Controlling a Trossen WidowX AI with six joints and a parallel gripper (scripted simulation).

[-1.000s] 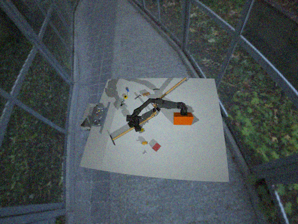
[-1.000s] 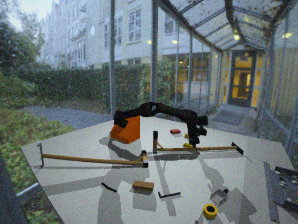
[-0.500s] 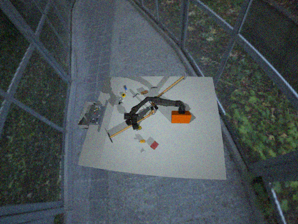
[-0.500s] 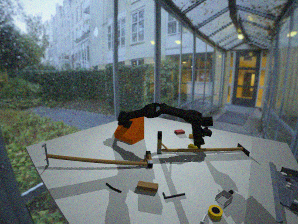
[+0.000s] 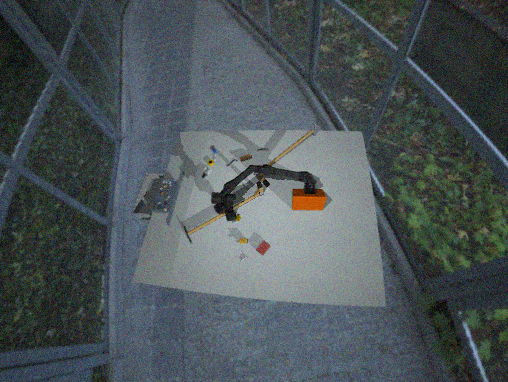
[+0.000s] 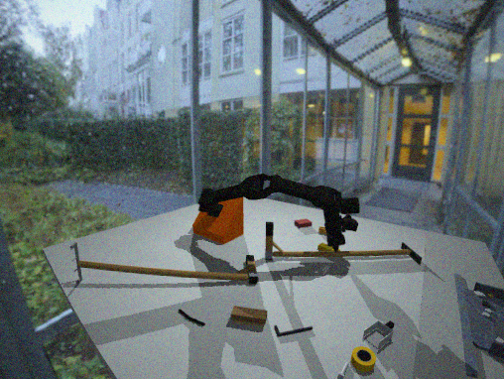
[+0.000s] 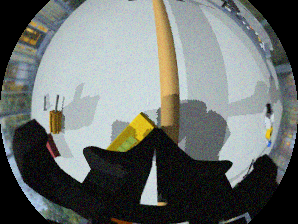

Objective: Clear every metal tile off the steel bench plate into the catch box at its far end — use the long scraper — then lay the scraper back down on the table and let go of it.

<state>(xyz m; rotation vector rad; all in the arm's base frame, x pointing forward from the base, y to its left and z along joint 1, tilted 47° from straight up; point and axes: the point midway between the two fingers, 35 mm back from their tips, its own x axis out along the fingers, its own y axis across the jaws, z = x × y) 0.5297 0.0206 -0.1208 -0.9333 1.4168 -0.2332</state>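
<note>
The yellow block lies 40 mm behind my gripper tip and 30 mm to the left of it. Round my gripper tip: long scraper 40 mm above, 20 mm ahead; then red block 250 mm behind, 230 mm to the left, 10 mm below; then metal bracket 330 mm to the right, 220 mm ahead, 10 mm below.
</note>
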